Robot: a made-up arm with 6 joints. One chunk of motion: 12 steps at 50 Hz.
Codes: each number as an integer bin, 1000 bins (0 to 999) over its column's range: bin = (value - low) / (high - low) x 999, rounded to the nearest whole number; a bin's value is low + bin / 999 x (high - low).
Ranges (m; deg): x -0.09..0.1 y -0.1..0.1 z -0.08..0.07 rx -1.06..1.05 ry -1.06..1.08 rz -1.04..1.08
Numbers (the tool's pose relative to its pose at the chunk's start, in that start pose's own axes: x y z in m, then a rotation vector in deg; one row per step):
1: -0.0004 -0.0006 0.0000 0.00 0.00 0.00
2: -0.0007 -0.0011 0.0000 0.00 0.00 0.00
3: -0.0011 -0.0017 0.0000 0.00 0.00 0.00
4: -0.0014 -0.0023 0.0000 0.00 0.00 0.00
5: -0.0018 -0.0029 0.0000 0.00 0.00 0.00
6: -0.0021 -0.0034 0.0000 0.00 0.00 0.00
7: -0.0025 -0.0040 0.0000 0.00 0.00 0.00
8: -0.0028 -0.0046 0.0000 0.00 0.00 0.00
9: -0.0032 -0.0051 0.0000 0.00 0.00 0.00
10: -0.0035 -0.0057 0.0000 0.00 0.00 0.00
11: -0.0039 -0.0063 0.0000 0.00 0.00 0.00
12: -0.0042 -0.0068 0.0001 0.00 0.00 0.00
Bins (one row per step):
1: 471 497 533 502 495 490
2: 470 494 533 502 495 490
3: 467 491 533 502 495 490
4: 466 488 533 502 495 490
5: 464 485 533 502 495 490
6: 462 483 533 502 495 490
7: 460 480 533 502 495 490
8: 458 477 533 502 495 490
9: 456 474 533 502 495 490
10: 455 471 533 502 495 490
11: 453 468 533 502 495 490
12: 451 466 533 502 495 490

